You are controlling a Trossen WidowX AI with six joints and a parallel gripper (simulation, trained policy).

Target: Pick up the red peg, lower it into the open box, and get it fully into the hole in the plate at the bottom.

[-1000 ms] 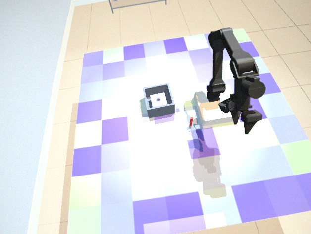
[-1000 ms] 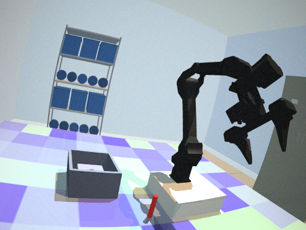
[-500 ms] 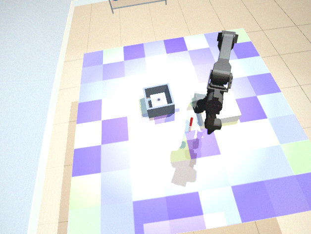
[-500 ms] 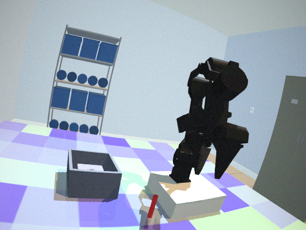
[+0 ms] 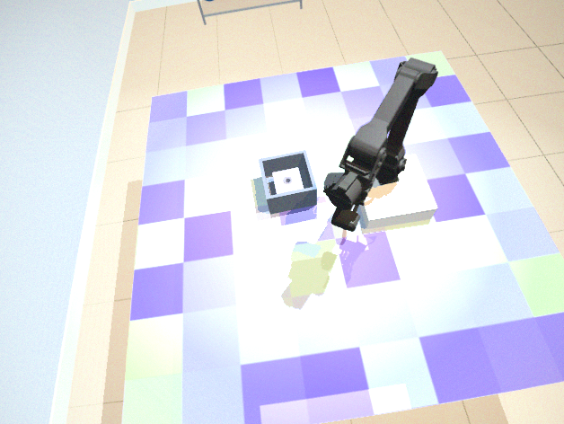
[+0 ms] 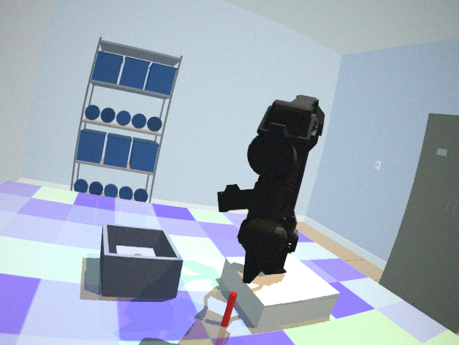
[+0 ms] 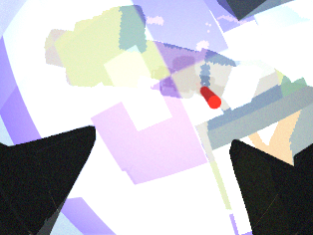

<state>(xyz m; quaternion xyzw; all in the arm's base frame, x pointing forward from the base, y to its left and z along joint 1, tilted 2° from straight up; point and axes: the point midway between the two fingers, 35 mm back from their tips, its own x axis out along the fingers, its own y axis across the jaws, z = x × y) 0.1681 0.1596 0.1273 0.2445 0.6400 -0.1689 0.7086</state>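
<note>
Right now the red peg is 1 cm behind my gripper tip, 4 cm to the right of it and 11 cm below it. From my gripper tip the other things lie so: grey box 14 cm ahead, 22 cm to the right, 13 cm below; then grey plate 14 cm ahead, 22 cm to the right, 11 cm below.
</note>
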